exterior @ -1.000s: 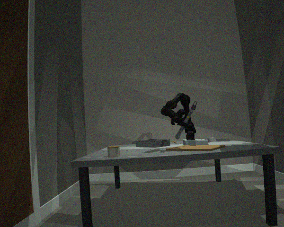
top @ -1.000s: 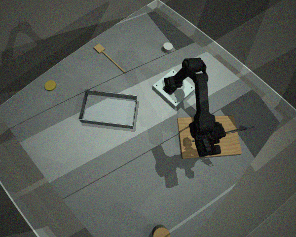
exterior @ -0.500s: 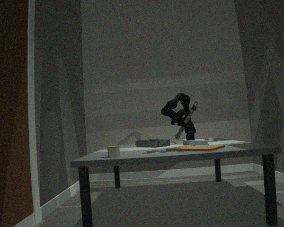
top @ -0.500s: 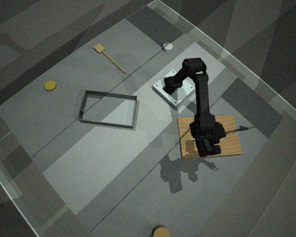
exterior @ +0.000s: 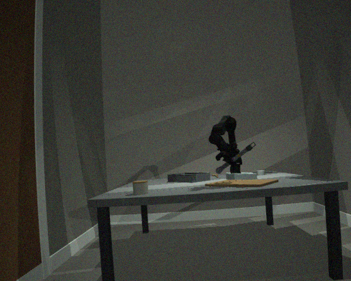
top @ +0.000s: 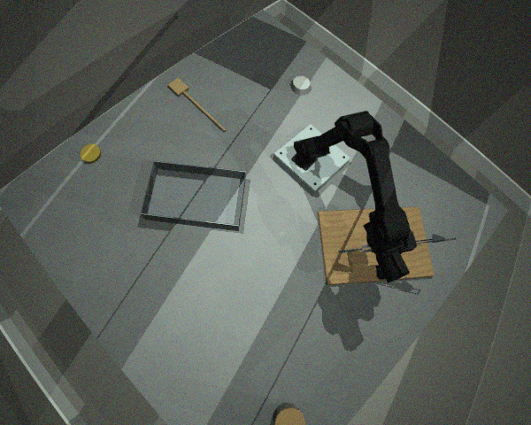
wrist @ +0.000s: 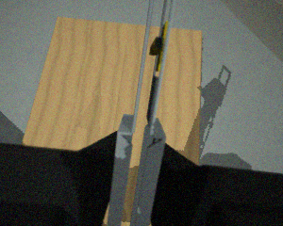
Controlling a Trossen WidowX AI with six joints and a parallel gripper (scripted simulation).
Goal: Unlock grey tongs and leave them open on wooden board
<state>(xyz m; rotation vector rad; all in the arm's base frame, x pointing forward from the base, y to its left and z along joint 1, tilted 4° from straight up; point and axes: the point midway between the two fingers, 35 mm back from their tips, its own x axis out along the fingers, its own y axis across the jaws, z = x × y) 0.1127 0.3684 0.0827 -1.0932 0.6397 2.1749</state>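
Now: gripper tip 10 cm above the wooden board, 3 cm past it and 2 cm to the left of it. Round my gripper tip: yellow lock piece (6 cm above, 3 cm to the left, 2 cm behind); white disc (59 cm to the right, 35 cm behind, 9 cm below); roasting tin (56 cm to the right, 24 cm ahead, 8 cm below).
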